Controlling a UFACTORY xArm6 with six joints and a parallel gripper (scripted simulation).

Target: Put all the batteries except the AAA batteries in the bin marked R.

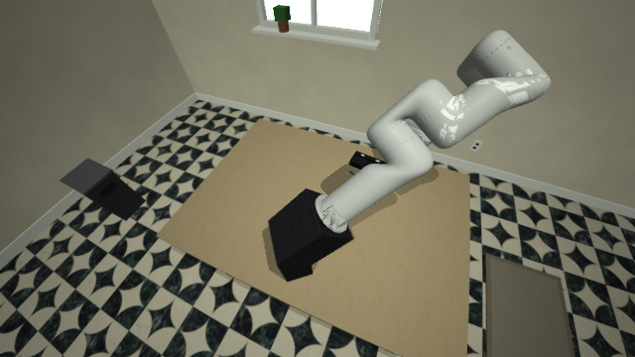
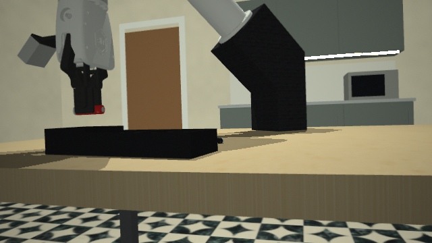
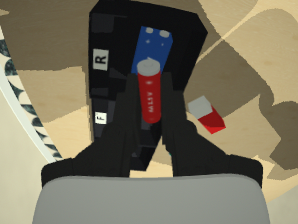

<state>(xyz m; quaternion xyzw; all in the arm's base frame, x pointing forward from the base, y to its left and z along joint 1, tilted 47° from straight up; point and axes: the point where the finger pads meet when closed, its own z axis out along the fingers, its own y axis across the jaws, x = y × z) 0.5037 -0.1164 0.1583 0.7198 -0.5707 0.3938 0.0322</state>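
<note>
The red battery lies 20 mm below my hand. The rest, counted from my hand: black bin (80 mm to the left, 60 mm below, 20 mm ahead); then blue block battery (70 mm below, 10 mm to the right); then red thing (90 mm to the left, 80 mm below, 70 mm behind).
</note>
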